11 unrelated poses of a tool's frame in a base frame.
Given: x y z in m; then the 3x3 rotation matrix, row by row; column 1 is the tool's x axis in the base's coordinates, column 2 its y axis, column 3 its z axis. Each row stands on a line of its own.
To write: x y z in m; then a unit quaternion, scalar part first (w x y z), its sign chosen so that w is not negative. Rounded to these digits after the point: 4 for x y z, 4 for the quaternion.
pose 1, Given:
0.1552 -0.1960 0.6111
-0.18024 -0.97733 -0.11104
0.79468 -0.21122 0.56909
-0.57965 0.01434 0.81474
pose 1, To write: 0.1552 -0.1960 0.6111 0.5965 -0.2325 0.1964 0.7427
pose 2, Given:
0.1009 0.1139 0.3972
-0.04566 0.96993 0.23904
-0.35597 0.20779 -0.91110
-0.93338 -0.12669 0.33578
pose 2, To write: 0.1009 0.1139 0.3972 0.6119 0.3205 0.4790 -0.5417
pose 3, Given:
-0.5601 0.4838 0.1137
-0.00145 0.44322 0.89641
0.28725 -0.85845 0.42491
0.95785 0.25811 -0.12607
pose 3, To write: -0.5601 0.4838 0.1137 0.0592 -0.7041 -0.2594 -0.6584
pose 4, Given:
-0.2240 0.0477 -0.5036
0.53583 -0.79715 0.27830
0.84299 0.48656 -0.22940
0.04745 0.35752 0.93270
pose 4, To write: -0.2240 0.0477 -0.5036 0.8595 0.1707 0.0671 0.4771
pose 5, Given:
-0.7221 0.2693 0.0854
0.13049 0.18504 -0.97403
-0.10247 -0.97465 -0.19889
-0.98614 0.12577 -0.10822
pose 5, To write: -0.7221 0.2693 0.0854 0.1091 0.7439 0.0277 -0.6588
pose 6, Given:
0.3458 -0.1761 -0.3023
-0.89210 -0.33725 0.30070
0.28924 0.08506 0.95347
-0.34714 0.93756 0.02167
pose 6, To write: 0.3458 -0.1761 -0.3023 0.2316 -0.0172 0.6992 0.6761
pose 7, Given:
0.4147 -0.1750 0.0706
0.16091 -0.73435 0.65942
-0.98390 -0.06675 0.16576
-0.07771 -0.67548 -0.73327
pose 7, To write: 0.4147 -0.1750 0.0706 0.3004 -0.7002 0.6135 -0.2077
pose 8, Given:
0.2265 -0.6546 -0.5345
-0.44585 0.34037 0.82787
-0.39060 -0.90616 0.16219
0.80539 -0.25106 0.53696
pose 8, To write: 0.2265 -0.6546 -0.5345 0.2150 -0.4805 0.0261 -0.8498
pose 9, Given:
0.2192 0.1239 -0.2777
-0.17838 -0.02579 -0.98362
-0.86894 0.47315 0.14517
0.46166 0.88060 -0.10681
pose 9, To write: 0.2192 0.1239 -0.2777 0.5450 0.3374 -0.6630 -0.3868
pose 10, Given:
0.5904 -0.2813 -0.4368
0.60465 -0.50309 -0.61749
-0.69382 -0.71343 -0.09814
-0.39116 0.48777 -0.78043
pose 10, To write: 0.5904 -0.2813 -0.4368 0.1664 0.8801 -0.3400 -0.2865
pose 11, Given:
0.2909 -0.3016 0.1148
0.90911 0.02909 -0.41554
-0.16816 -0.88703 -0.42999
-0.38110 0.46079 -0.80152
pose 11, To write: 0.2909 -0.3016 0.1148 0.2348 0.9484 -0.0367 -0.2100
